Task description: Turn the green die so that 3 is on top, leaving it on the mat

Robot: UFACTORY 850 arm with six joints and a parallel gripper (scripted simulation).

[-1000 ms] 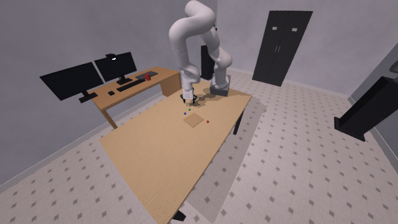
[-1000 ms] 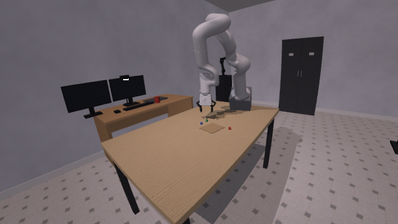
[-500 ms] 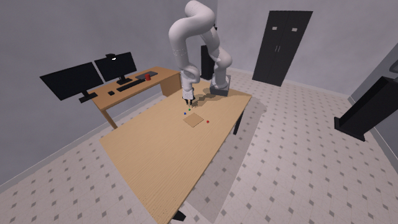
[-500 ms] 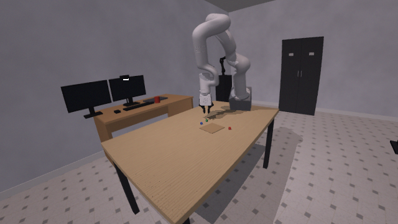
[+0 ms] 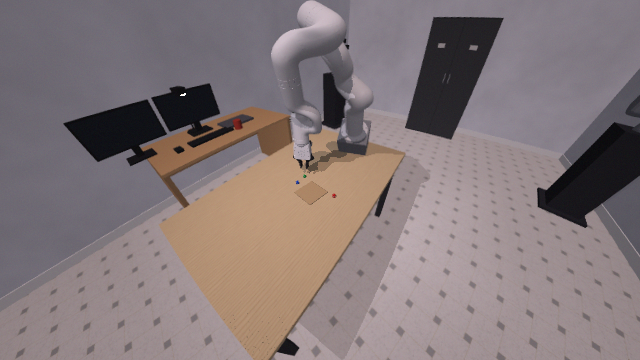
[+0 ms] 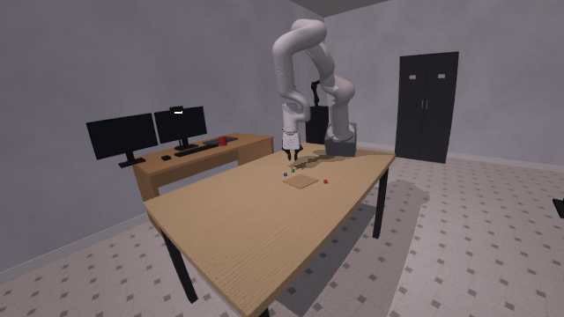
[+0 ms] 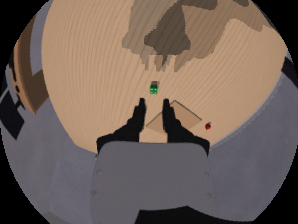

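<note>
The green die is 9 cm below my hand and 1 cm ahead of it. Also, from my hand: red die 26 cm to the left, 9 cm below; then tan mat 14 cm to the left, 9 cm below, 7 cm ahead; then blue die 9 cm below, 8 cm ahead, 2 cm to the left.
</note>
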